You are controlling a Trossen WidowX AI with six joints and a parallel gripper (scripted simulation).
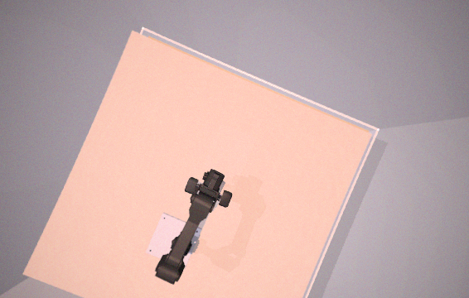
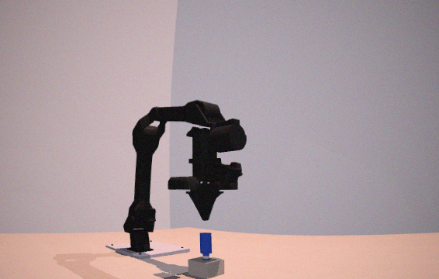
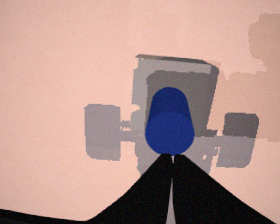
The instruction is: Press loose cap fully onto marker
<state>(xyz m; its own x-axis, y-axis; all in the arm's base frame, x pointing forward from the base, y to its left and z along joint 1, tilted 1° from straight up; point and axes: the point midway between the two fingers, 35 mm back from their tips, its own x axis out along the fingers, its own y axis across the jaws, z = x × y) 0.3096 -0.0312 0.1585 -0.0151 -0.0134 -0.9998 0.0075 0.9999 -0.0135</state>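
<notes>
My gripper tip is now 60 mm above the blue cap. From my gripper tip the other things lie so: holder block: 120 mm below.
</notes>
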